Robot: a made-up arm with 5 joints.
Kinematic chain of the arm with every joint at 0, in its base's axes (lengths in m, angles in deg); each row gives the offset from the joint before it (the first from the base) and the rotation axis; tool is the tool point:
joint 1: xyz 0 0 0.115 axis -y
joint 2: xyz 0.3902 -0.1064 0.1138 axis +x
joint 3: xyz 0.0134 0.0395 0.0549 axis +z
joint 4: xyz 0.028 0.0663 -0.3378 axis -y
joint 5: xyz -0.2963 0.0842 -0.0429 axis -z
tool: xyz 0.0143 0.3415 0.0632
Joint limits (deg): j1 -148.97..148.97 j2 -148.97..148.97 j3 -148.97..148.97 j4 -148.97..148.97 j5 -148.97..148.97
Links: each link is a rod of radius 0.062 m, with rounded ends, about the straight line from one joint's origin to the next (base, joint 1, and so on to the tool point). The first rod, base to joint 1, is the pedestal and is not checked.
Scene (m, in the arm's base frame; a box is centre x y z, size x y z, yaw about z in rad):
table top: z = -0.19
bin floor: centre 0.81 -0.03 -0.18 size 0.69 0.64 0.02 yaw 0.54
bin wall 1: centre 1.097 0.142 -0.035 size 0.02 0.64 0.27 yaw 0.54
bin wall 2: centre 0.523 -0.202 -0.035 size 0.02 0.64 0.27 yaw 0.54
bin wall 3: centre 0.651 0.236 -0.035 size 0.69 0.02 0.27 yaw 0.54
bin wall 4: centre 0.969 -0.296 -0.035 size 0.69 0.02 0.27 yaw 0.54
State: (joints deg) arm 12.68 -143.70 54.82 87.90 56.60
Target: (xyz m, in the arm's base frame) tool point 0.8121 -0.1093 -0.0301
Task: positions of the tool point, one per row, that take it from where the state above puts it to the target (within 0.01 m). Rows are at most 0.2 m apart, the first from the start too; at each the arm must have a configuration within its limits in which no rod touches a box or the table.
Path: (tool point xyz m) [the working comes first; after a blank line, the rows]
Joints at the target: 36.67 -47.00 -2.03 124.16 7.70
Straight joint move there: touches bin floor, bin wall 2, bin wall 4, the table top.

1: 0.1128 -0.5664 0.2479
2: 0.2424 -0.6227 0.1818
3: 0.4336 -0.6117 0.2291
4: 0.5715 -0.5154 0.2167
5: 0.6843 -0.3907 0.2286
6: 0.7653 -0.2505 0.2662
7: 0.8121 -0.1093 0.3281
8: 0.8321 -0.1085 0.1487
9: 0.8121 -0.1093 -0.0302

